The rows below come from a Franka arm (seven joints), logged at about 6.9 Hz.
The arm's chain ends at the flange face. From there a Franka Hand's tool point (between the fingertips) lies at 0.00 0.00 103.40 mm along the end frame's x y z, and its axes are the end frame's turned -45 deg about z.
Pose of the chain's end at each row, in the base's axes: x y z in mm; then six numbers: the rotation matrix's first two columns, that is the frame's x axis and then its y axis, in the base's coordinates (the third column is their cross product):
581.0 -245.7 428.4 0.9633 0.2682 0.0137 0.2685 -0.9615 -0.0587
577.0 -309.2 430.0 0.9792 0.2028 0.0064 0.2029 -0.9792 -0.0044
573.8 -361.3 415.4 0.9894 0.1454 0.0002 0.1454 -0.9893 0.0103
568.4 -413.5 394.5 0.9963 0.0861 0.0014 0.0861 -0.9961 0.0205
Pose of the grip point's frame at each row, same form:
580.7 -239.5 325.2 0.4913 0.8695 0.0512 0.8710 -0.4902 -0.0318
577.6 -308.6 326.6 0.5489 0.8358 0.0076 0.8359 -0.5490 0.0014
574.0 -362.4 312.0 0.5968 0.8024 -0.0071 0.8024 -0.5967 0.0074
568.7 -415.6 291.1 0.6436 0.7652 -0.0135 0.7654 -0.6435 0.0155

